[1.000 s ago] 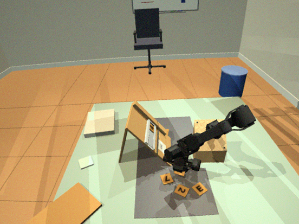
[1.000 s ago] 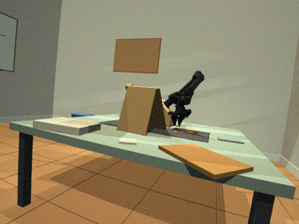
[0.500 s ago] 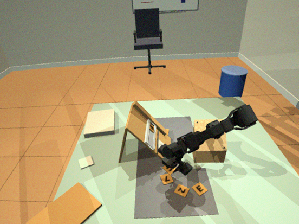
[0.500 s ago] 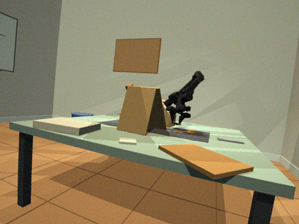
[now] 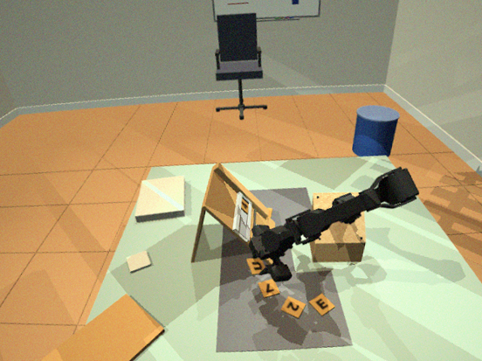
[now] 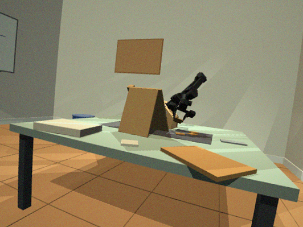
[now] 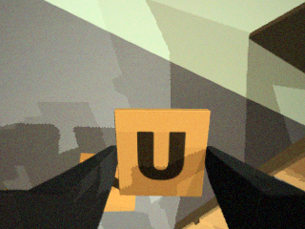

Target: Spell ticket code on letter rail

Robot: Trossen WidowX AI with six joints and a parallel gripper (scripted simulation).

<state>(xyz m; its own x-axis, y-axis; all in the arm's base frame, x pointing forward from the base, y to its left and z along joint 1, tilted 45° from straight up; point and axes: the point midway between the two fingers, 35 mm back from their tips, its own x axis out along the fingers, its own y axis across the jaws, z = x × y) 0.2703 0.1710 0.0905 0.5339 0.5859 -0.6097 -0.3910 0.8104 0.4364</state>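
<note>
The white ticket is 16 cm to the right of my gripper tip, 2 cm below it and 1 cm behind it. From my gripper tip the other things lie so: orange panel (44 cm ahead, 25 cm to the left, 9 cm below); then grey mat (17 cm to the right, 9 cm below, 9 cm behind); then grey slab (35 cm to the left, 9 cm below, 8 cm behind).
</note>
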